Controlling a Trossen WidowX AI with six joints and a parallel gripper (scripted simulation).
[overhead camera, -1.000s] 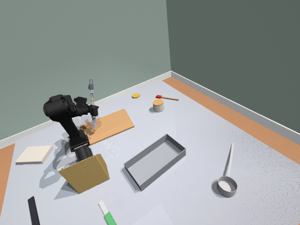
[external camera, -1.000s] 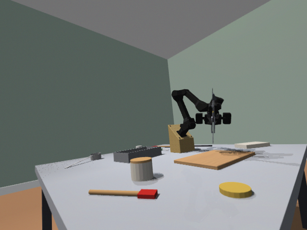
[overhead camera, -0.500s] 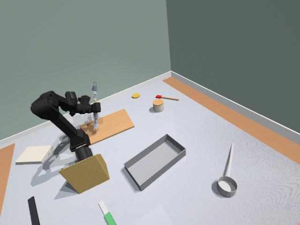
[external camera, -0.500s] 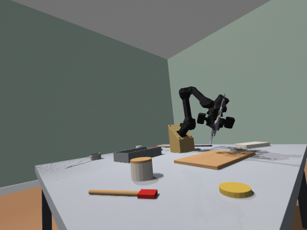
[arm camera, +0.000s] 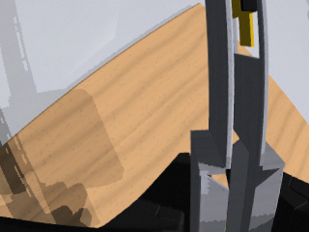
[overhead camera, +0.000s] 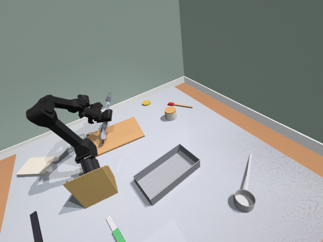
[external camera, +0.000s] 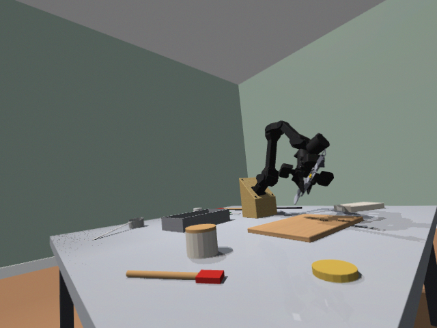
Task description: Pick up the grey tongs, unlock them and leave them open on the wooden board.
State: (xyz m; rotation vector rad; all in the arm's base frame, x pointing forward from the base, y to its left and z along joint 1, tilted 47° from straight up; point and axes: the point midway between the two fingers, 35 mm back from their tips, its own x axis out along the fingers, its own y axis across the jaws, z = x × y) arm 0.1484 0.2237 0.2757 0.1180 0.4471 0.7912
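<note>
The wooden board is 11 cm below my gripper tip, 2 cm to the right of it and 2 cm behind it. The rest, counted from my gripper tip: yellow lock piece: 6 cm above, 3 cm to the left, 1 cm ahead; then lidded canister: 40 cm ahead, 9 cm below, 8 cm to the right; then yellow disc: 32 cm ahead, 21 cm to the left, 11 cm below.
</note>
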